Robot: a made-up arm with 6 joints.
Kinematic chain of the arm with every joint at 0, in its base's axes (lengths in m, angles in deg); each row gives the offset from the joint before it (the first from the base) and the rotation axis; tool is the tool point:
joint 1: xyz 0 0 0.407 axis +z
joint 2: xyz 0 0 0 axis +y
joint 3: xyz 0 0 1.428 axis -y
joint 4: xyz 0 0 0 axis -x
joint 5: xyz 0.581 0 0 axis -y
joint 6: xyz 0 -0.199 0 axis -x
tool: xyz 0 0 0
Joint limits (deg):
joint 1: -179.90..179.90
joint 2: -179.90..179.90
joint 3: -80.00..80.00
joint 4: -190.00..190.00
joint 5: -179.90..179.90
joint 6: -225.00..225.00
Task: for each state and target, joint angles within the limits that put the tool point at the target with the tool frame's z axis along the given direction. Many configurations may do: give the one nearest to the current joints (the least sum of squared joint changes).
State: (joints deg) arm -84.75 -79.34 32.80 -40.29 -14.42 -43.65
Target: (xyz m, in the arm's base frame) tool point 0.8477 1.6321 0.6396 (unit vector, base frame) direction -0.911 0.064 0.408
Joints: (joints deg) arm -119.84 -98.24 53.42 -67.26 15.98 -55.38
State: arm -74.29 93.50 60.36 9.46 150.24 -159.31
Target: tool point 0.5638 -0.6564 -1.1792 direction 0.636 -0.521 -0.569
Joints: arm -36.14 135.87 28.36 6.91 162.56 -170.79
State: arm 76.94 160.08 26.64 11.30 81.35 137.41
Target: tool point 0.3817 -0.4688 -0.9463 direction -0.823 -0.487 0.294
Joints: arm 110.36 179.79 -11.59 11.82 75.90 103.41
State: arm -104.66 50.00 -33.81 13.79 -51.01 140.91
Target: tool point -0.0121 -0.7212 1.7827 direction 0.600 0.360 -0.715
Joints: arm -75.10 4.59 -2.79 7.81 -8.96 130.04
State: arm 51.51 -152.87 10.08 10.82 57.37 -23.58
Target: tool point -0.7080 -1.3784 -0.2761 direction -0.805 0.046 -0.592
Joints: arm 57.41 -133.82 2.27 42.79 7.25 2.30
